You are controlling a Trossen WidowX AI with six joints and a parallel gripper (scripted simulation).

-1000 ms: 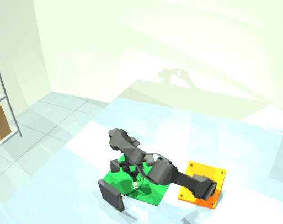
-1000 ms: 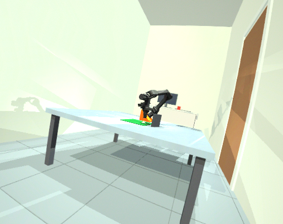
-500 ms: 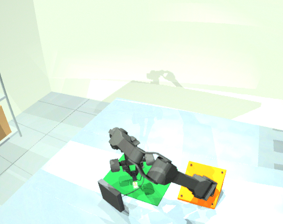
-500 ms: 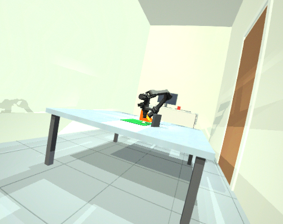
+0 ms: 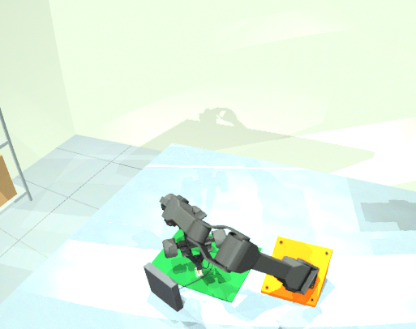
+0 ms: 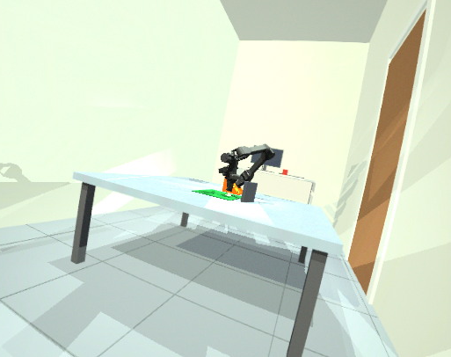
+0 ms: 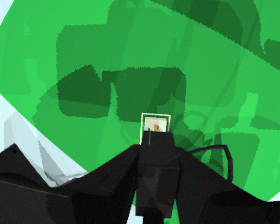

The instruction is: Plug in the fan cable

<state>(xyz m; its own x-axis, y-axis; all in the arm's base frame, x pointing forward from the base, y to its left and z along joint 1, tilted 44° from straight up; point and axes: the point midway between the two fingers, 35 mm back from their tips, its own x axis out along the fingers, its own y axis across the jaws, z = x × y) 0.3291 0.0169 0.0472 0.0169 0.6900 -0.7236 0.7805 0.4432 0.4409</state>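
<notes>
Now: the white four-pin header 10 mm to the left of my gripper tip and 40 mm below it. From my gripper tip the other things lie so: fan (30 mm ahead, 130 mm to the left, 10 mm above); then dark grey fan plug (10 mm to the left, 10 mm above); then green board (10 mm ahead, 50 mm to the right, 60 mm below).
</notes>
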